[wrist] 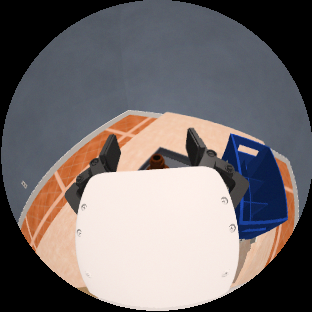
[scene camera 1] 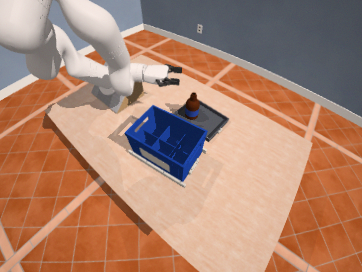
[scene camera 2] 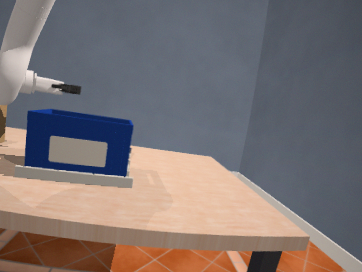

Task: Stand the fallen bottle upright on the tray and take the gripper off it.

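A brown bottle with a blue label stands upright on the dark tray, toward the tray's far left part in the first scene view. In the wrist view the bottle's neck shows above the white gripper body, which hides the rest. The bottle does not show in the second scene view. My gripper is open and empty. It is held level, above and behind the bottle on the robot's side, apart from it.
A blue crate with dividers stands beside the tray, with pale rails along its base. Both stand on the wooden table. The robot's base is at the table's far left in the first scene view.
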